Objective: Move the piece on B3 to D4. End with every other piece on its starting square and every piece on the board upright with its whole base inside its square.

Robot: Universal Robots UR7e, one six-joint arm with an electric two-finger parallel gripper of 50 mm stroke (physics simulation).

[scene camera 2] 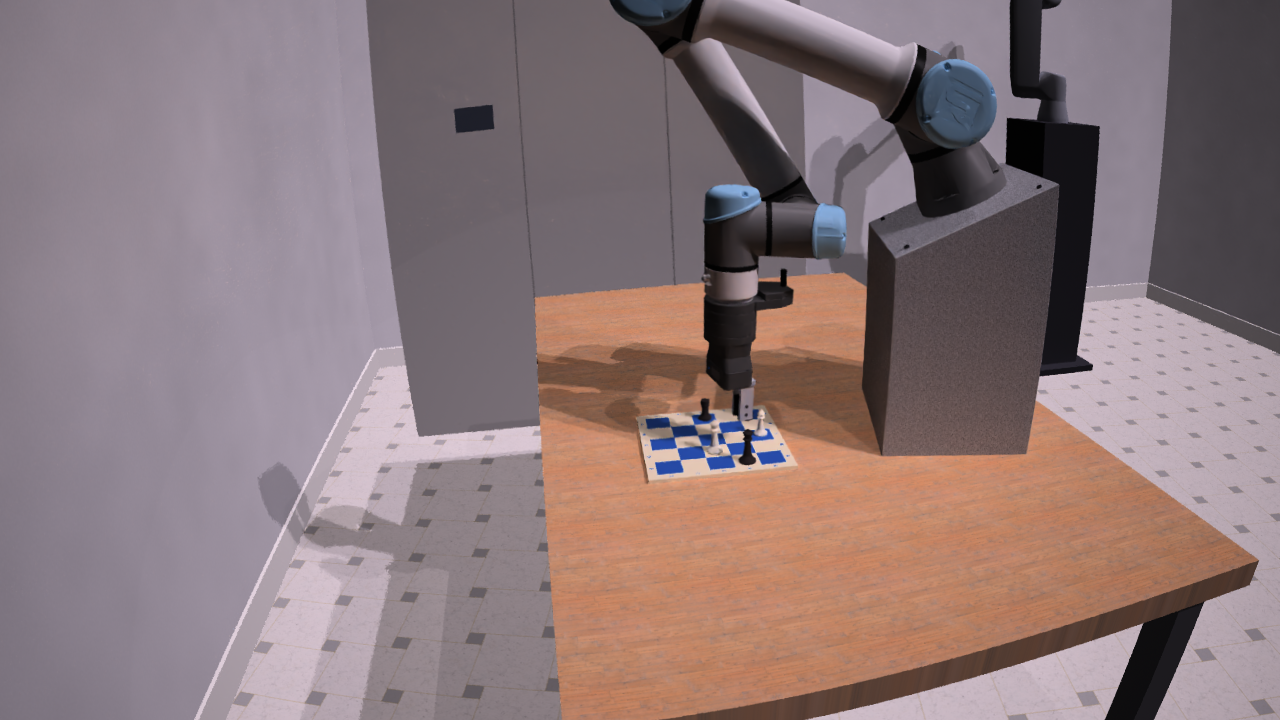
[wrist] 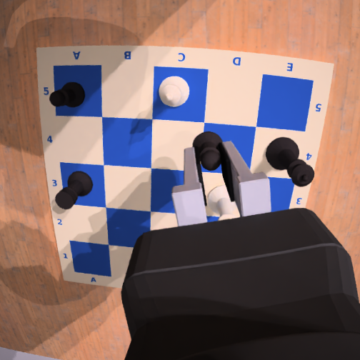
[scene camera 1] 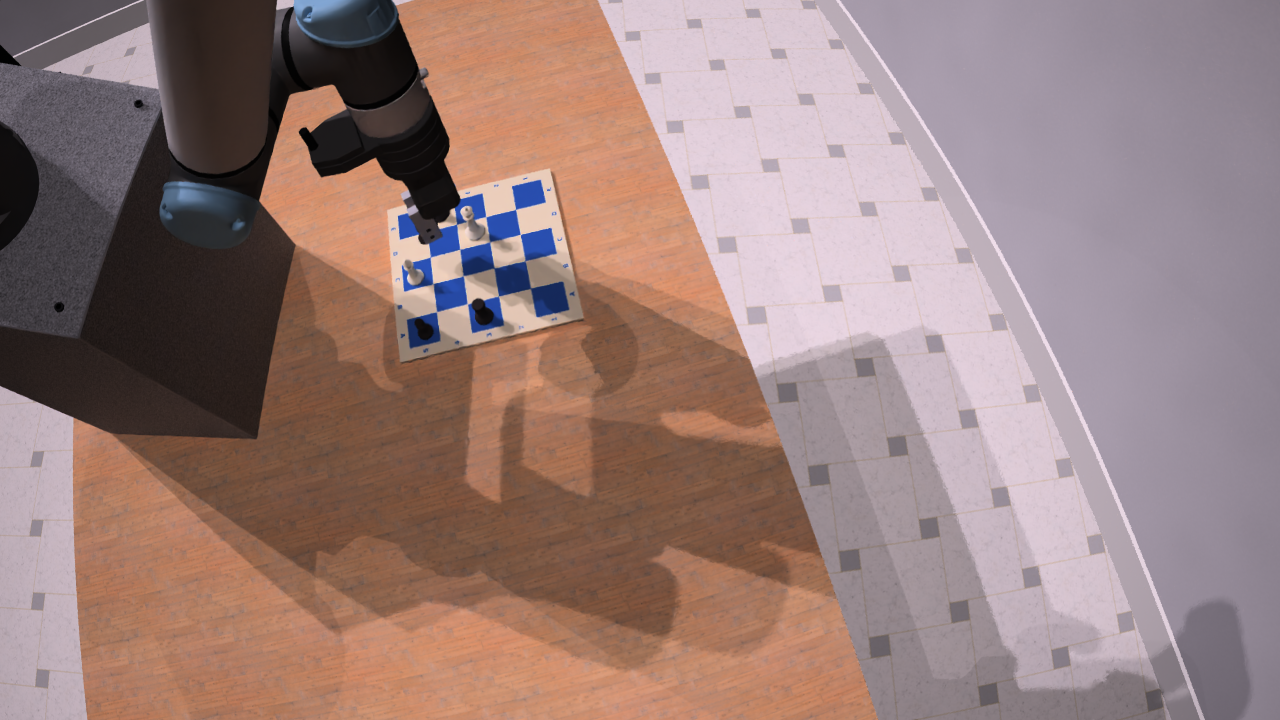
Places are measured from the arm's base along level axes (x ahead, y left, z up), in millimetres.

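Where they show: gripper, fingertip midpoint: (scene camera 2: 742,416) (scene camera 1: 431,232); arm's base at its link origin: (scene camera 2: 963,196).
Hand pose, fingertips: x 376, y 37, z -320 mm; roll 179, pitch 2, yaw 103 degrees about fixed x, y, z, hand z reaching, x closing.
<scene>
Each offset is from my fingertips to the top centre of the thing.
My gripper (scene camera 1: 425,234) (scene camera 2: 742,415) (wrist: 210,161) is shut on a black piece (wrist: 208,152) and holds it upright above the board @[42 mm ahead, 23 mm right, 46 mm down] (scene camera 1: 503,331) (wrist: 46,112). In the wrist view its base overlaps the border of C4 and D4; its exact height is unclear. B3 (wrist: 128,187) is bare. A white piece @[45 mm ahead, 16 mm left, 7 mm up] (scene camera 1: 473,225) (scene camera 2: 714,438) (wrist: 220,200) on D3 is partly hidden by the gripper in the wrist view. A black piece @[4 mm ahead, 57 mm left, 7 mm up] (scene camera 2: 747,449) (wrist: 282,153) stands on E4, hidden in scene camera 1.
A white piece @[36 mm back, 26 mm right, 2 mm down] (scene camera 1: 412,272) (scene camera 2: 760,423) (wrist: 173,91) stands on C5. Black pieces stand on A5, where one @[32 mm back, 102 mm right, 14 mm down] (scene camera 1: 423,329) (wrist: 74,94) is at the corner, and on A3, where another @[40 mm ahead, 101 mm right, 13 mm down] (scene camera 1: 483,311) (scene camera 2: 705,410) (wrist: 79,184) stands.
</scene>
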